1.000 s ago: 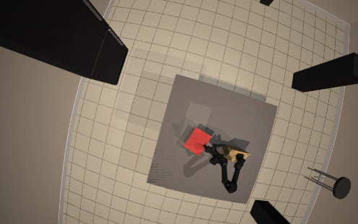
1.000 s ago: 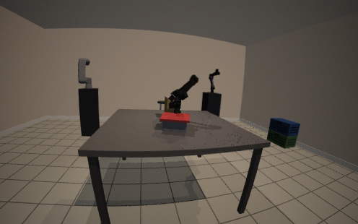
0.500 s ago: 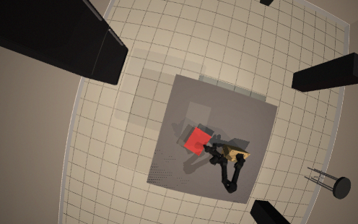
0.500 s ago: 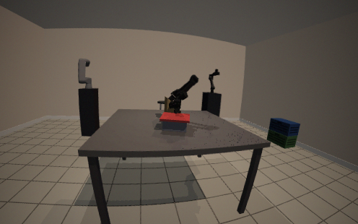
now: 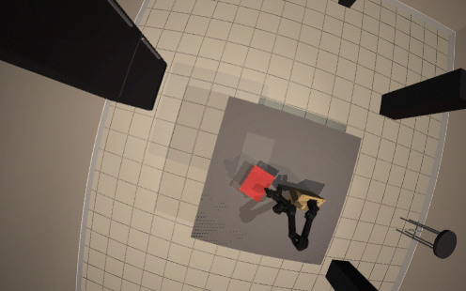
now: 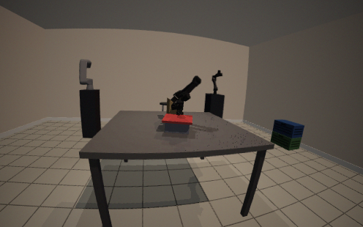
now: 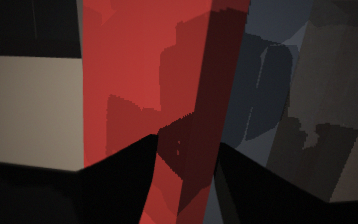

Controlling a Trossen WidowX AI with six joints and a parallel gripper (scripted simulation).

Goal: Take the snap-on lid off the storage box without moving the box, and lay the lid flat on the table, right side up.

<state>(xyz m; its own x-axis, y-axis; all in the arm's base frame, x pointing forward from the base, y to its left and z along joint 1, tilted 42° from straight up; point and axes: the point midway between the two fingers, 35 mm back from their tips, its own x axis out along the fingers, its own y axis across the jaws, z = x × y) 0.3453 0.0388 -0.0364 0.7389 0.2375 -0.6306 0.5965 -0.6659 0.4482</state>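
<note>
Right now my gripper tip is 70 mm short of the red lid and 20 mm to the left of it. From my gripper tip the other things lie so: storage box 70 mm ahead, 20 mm to the right, 60 mm below.
</note>
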